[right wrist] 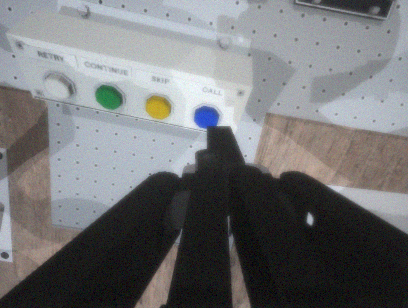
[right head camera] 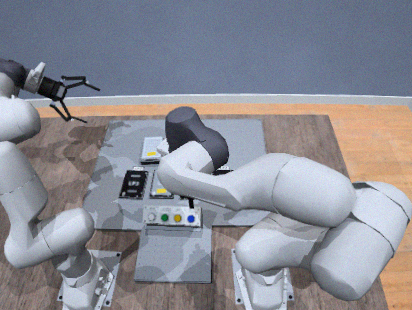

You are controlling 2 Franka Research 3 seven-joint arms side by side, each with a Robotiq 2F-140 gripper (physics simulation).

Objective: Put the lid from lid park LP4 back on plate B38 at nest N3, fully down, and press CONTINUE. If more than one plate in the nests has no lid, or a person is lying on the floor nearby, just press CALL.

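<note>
My left gripper (right head camera: 92, 105) is open and empty, raised at the upper left. My right gripper (right wrist: 218, 145) is shut with nothing between its fingers; its tips are at the lower edge of the blue CALL button (right head camera: 191, 219) (right wrist: 206, 117), and contact cannot be told. The green CONTINUE button (right head camera: 164, 218) (right wrist: 109, 96) is two buttons to the left. White pieces with yellow labels (right head camera: 151, 145) (right head camera: 161, 183) lie on the grey board, partly behind my right arm. A dark piece (right head camera: 133, 183) lies left of them. Which are lid, plate B38, N3 or LP4 cannot be read.
The button box (right head camera: 148, 209) (right wrist: 150, 55) also has yellow SKIP (right wrist: 158, 107) and white RETRY (right wrist: 59, 85) buttons. My right arm crosses above the grey board (right head camera: 240, 131), hiding part of it. Another dark piece (right wrist: 350, 6) shows at the top of the right wrist view.
</note>
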